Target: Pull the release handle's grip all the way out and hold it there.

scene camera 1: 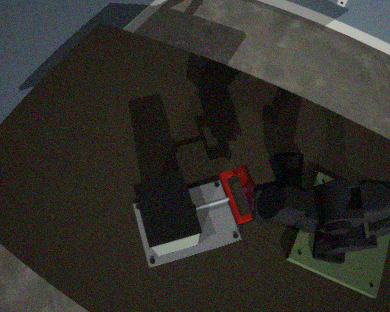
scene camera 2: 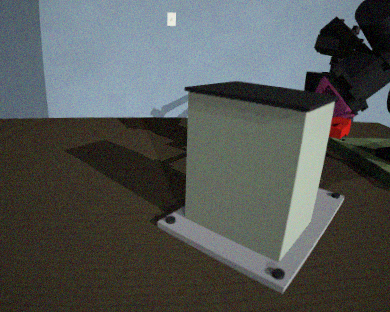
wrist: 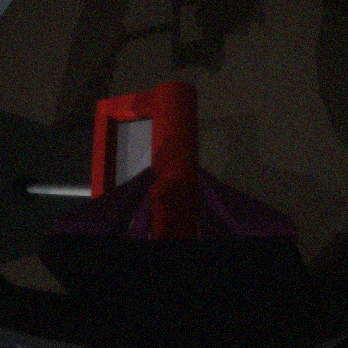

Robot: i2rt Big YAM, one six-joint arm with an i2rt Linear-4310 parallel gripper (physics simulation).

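Note:
The red release handle (scene camera 1: pixel 240 173) (scene camera 2: pixel 341 128) is a rectangular loop with a thick round grip bar (wrist: pixel 175 130) on its outer side. A bright metal rod (scene camera 1: pixel 212 204) (wrist: pixel 60 190) joins the loop to the pale housing (scene camera 2: pixel 240 160) with a black top (scene camera 1: pixel 167 210). A long stretch of rod shows, and the loop stands out at the edge of the grey base plate (scene camera 1: pixel 220 228) (scene camera 2: pixel 220 246). My gripper (scene camera 1: pixel 248 196) (wrist: pixel 173 174) is shut on the grip bar, one magenta finger on each side. In scene camera 2 the housing hides the rod and part of the handle.
A green plate (scene camera 1: pixel 345 275) (scene camera 2: pixel 372 150) lies under the arm at the right. Dark bolts (scene camera 1: pixel 236 234) (scene camera 2: pixel 278 273) sit at the base plate's corners. The tall housing stands beside the handle. Shadows of the arm and housing fall across the brown table (scene camera 1: pixel 75 150) (scene camera 2: pixel 75 225).

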